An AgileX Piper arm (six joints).
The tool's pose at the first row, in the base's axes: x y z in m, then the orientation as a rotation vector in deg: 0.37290, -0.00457, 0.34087, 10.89, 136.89, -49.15
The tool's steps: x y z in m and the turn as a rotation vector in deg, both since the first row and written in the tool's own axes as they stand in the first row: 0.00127, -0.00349, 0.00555, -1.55, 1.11, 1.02; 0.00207, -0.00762, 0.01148, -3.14, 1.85, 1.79; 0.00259, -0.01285, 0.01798, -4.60, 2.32, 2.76; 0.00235, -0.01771, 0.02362, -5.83, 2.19, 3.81; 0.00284, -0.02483, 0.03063, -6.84, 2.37, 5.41; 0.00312, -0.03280, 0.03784, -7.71, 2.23, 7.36; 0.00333, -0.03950, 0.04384, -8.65, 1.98, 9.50; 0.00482, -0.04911, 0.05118, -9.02, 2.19, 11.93; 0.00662, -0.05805, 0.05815, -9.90, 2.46, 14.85; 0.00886, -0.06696, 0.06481, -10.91, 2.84, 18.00; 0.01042, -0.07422, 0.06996, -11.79, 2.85, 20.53
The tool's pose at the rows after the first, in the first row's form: 0.37342, -0.01082, 0.33857, 12.01, 138.21, -46.90; 0.37431, -0.01777, 0.33665, 12.64, 139.24, -44.67; 0.37535, -0.02593, 0.33513, 13.42, 139.88, -42.46; 0.37672, -0.03321, 0.33437, 14.10, 139.84, -40.46; 0.37743, -0.04316, 0.33356, 15.66, 139.81, -38.50; 0.37814, -0.05388, 0.33320, 17.51, 139.28, -36.53; 0.37873, -0.06285, 0.33296, 19.47, 138.57, -34.38; 0.37799, -0.07501, 0.33270, 22.21, 137.95, -32.80; 0.37703, -0.08643, 0.33214, 25.30, 137.28, -30.37; 0.37558, -0.09767, 0.33151, 28.63, 136.56, -27.67; 0.37448, -0.10664, 0.33131, 31.08, 135.68, -25.41
